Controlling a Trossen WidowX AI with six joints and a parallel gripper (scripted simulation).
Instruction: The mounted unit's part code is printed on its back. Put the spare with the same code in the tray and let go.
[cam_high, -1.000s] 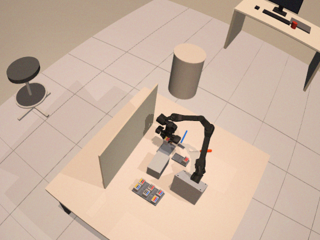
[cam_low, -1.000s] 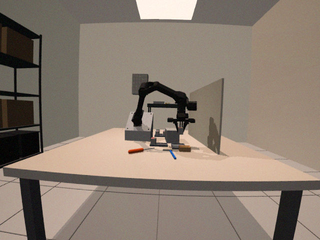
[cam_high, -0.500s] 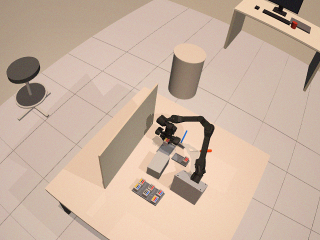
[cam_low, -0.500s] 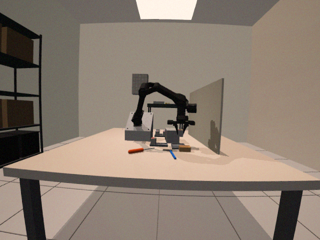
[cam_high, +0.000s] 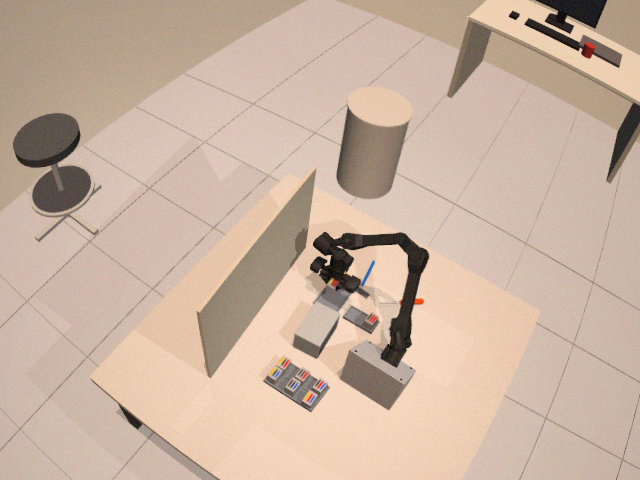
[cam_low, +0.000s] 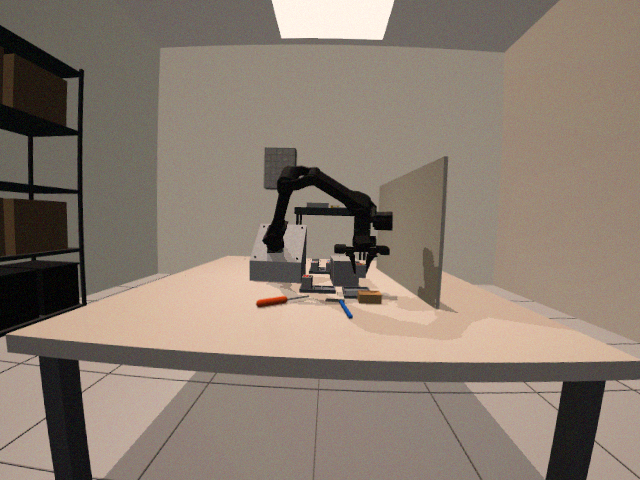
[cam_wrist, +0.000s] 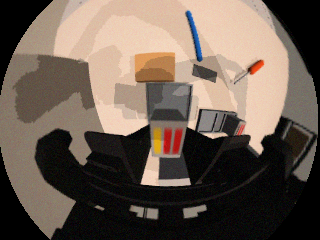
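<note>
Right now the dark grey flat tray is 7 cm below my gripper tip and 1 cm behind it. Round my gripper tip: holder: 15 cm behind, 6 cm below, 2 cm to the left; grey spare: 2 cm above; brown block: 9 cm to the right, 6 cm below, 2 cm ahead.
</note>
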